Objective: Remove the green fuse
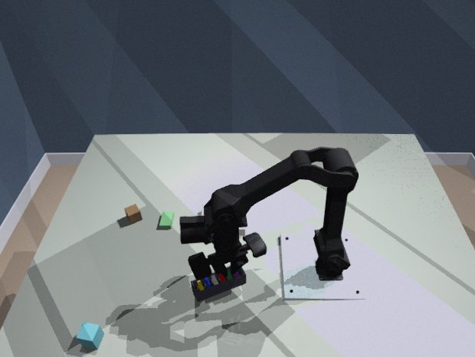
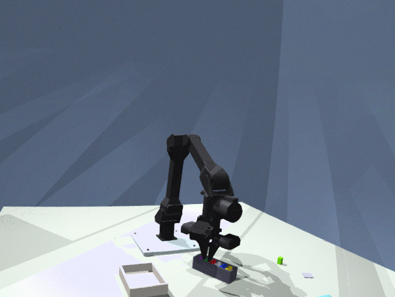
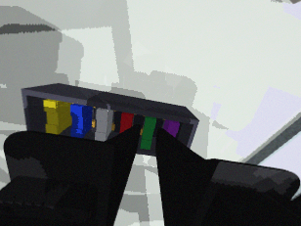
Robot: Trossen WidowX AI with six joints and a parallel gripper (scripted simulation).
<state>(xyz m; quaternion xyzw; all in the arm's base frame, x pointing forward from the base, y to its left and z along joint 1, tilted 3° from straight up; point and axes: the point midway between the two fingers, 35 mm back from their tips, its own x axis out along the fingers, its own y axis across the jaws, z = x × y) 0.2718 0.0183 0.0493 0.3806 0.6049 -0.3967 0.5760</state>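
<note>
The green fuse lies 1 cm below my gripper tip. The rest, counted from my gripper tip: flat green block (19 cm ahead, 22 cm to the right, 3 cm below); tray (2 cm ahead, 21 cm to the right, 3 cm below); cyan cube (33 cm ahead, 16 cm to the left, 1 cm below).
</note>
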